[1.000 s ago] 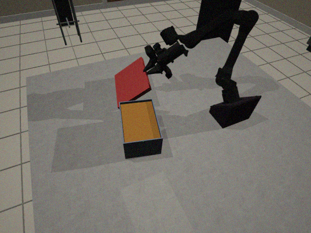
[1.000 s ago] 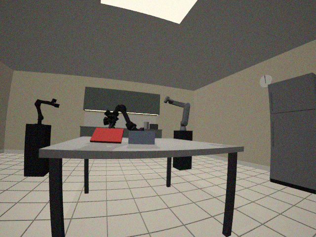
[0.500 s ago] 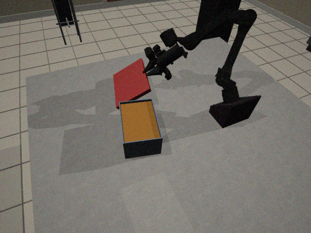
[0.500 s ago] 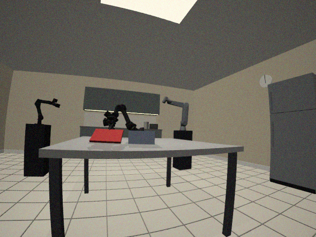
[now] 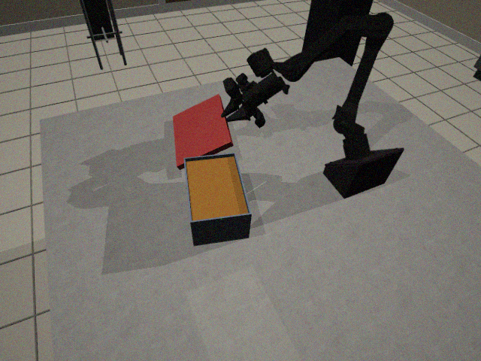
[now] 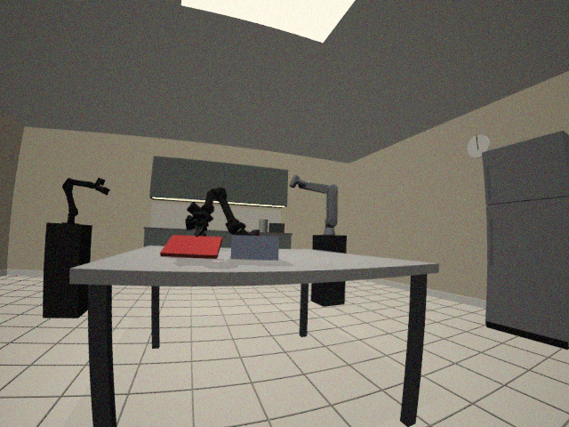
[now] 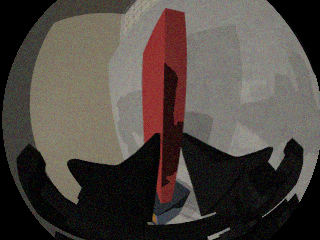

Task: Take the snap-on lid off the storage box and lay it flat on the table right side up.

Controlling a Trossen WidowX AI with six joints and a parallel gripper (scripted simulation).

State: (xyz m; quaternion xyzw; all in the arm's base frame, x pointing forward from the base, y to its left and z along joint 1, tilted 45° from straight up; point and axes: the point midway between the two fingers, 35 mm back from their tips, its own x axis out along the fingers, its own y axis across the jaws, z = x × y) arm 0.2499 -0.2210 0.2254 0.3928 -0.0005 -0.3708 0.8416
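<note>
The lid is 7 cm ahead of my gripper tip, 2 cm to the right of it and 3 cm below it. From my gripper tip the other things lie so: grey storage box (14 cm ahead, 26 cm to the left, 3 cm below).
</note>
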